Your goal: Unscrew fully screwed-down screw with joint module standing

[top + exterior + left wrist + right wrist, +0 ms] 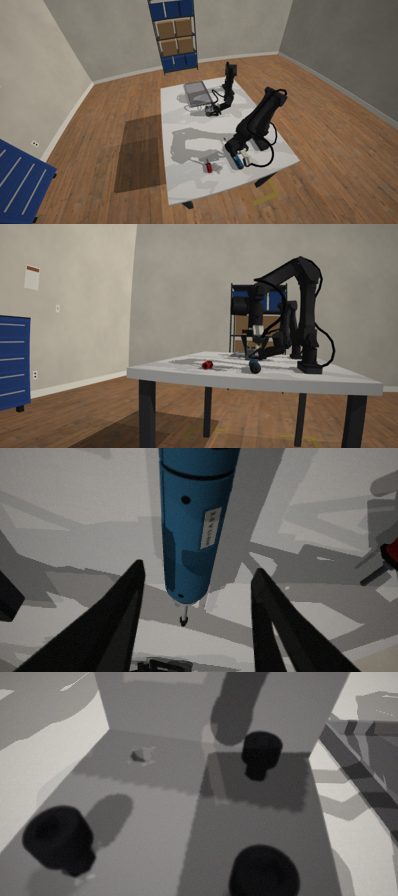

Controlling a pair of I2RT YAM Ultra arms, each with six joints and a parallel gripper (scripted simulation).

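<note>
The joint module lies 1 cm above my right hand. Also, from my right hand: bit 32 cm to the left, 5 cm behind; then flat grey tray 34 cm to the right, 4 cm ahead, 2 cm below; then grey bracket 5 cm above.
</note>
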